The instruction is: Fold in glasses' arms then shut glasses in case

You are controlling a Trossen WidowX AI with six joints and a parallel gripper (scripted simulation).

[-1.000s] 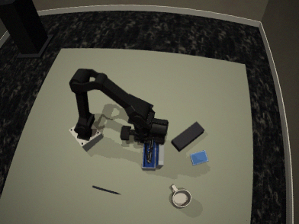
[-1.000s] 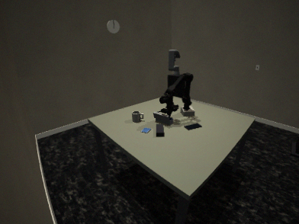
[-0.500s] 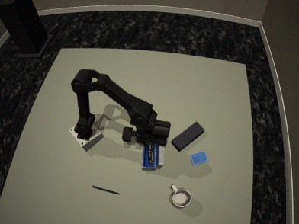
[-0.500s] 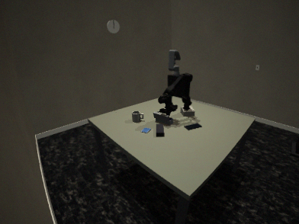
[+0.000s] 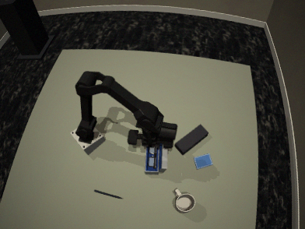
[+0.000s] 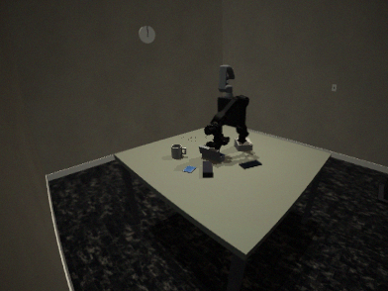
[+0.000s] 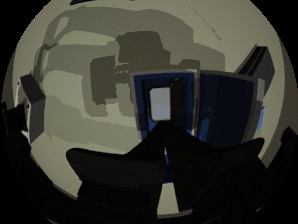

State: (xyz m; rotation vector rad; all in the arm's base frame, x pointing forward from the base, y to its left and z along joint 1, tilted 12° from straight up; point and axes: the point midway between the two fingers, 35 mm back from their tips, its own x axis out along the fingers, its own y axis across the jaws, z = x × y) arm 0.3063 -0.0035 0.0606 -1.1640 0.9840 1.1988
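My gripper is now 60 mm short of the grey lid, 30 mm to the left of it and 20 mm above it. Also, from my hand: long black box: 180 mm ahead, 70 mm to the left, 70 mm below; then glasses case: 40 mm below, 30 mm to the right, 30 mm ahead; then blue card: 240 mm ahead, 80 mm below, 30 mm to the right.
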